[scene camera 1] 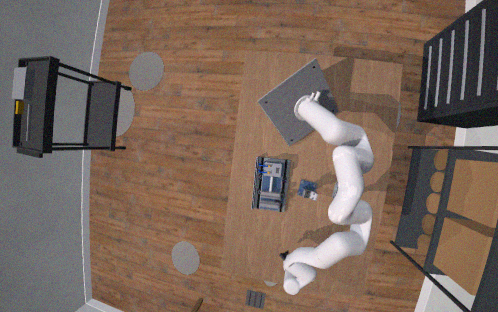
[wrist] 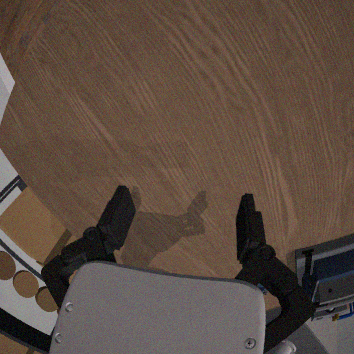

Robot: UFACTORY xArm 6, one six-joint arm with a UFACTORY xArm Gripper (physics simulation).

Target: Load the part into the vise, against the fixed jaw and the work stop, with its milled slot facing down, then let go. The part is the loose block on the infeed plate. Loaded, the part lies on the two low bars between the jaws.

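Places are measured from the arm's base along level axes (x ahead, y left, z up), in centimetres.
Where they show: gripper, between the fingertips: (wrist: 183,202); arm's base, origin of its link: (scene camera 1: 306,107) (wrist: 282,345).
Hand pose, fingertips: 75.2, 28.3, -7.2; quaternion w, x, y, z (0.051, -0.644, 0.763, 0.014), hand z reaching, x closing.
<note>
Each offset is from my fingertips to the top centre of the thing, as dx, dy, dz. "spot": to the spot under its first point. Level surfaces: height alone.
The vise @(-31.0, -28.4, +2.2) (scene camera 1: 270,195) (wrist: 330,291) stands on the table left of the arm in the scene view; part of it shows at the right edge of the wrist view. A small blue fixture @(spot: -38.8, -10.4, -4.2) (scene camera 1: 306,186) with a pale grey block @(spot: -36.9, -7.6, +6.7) (scene camera 1: 312,196) at its lower edge stands right of the vise. A sliver of a grey item @(-43.6, +8.2, -3.9) (scene camera 1: 335,190) shows beside the arm, mostly hidden. I cannot tell which is the infeed plate with the part, and the slot cannot be made out. My gripper (scene camera 1: 284,255) (wrist: 183,202) is open and empty, above the table and well away from the vise and fixture.
The wooden table @(dz -7.7) (scene camera 1: 250,240) (wrist: 200,100) carries the arm's grey base plate (scene camera 1: 285,110). The white arm (scene camera 1: 348,180) bends along the right side of the fixture. A black cart (scene camera 1: 52,105) stands at the far left, a dark drawer cabinet (scene camera 1: 452,75) at the upper right.
</note>
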